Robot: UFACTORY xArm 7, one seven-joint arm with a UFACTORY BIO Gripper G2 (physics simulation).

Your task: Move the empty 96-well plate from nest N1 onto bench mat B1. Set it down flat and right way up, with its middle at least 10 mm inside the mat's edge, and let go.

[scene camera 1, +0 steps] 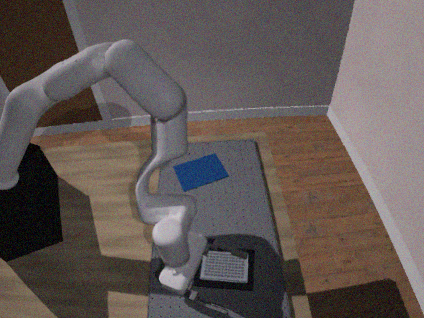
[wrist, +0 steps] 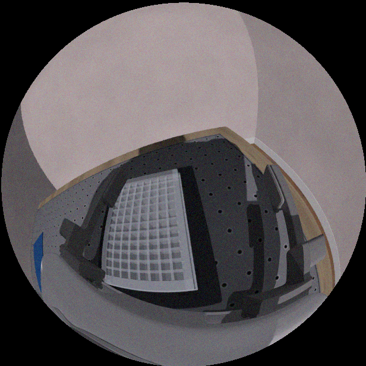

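Note:
The white 96-well plate lies flat, wells up, in the black nest. My gripper is open with nothing between its fingers, low over the nest area. It is off-centre: in the wrist view the left finger overlaps the plate's upper left corner, while the right finger stands well out to the right over the grey board. In the scene view one finger covers part of the plate's back edge. The height gap is hard to tell. The blue bench mat lies farther back; part of it shows in the wrist view.
The grey perforated board bears the nest and the mat. Its long right edge runs beside the wooden floor. A black block stands at the left, below the arm. Walls rise behind and to the right.

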